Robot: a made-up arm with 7 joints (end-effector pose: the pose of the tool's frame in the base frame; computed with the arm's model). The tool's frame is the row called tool. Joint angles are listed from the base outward.
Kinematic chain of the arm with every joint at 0, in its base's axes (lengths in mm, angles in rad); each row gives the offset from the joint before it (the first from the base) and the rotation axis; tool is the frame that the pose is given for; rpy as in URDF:
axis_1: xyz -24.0 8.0 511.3 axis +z
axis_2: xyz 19.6 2.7 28.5 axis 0 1 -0.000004
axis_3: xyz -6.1 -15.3 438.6 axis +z
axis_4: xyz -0.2 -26.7 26.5 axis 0 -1 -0.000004
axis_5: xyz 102.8 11.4 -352.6 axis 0 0.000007 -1
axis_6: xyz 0.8 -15.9 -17.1 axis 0 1 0.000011
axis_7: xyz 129.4 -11.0 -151.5 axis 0 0.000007 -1
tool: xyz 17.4 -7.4 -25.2 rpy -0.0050 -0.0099 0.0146
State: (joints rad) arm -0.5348 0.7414 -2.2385 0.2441 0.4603 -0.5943 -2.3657
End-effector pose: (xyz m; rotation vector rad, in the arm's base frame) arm -0.2812 -0.1183 0.8344 -0.3105 1.4717 -0.5430
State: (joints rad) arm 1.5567 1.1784 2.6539 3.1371 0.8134 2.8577 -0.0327
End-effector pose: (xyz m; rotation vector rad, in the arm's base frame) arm 0.0606 0.6409 0.9018 -1.2145 -0.9224 -0.9272
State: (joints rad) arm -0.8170 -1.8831 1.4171 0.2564 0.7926 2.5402 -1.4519
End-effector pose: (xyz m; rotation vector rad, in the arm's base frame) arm -0.0641 0.0955 0.3670 0.1996 0.7946 0.4261
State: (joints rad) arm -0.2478 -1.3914 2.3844 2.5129 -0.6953 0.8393 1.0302
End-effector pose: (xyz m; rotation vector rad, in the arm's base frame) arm -0.9263 0.4685 0.5754 0.6925 -1.4587 1.8851
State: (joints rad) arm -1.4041 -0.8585 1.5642 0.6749 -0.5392 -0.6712 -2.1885
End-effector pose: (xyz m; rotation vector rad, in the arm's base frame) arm 0.4045 0.3548 0.6750 1.4922 -0.1092 -2.3008
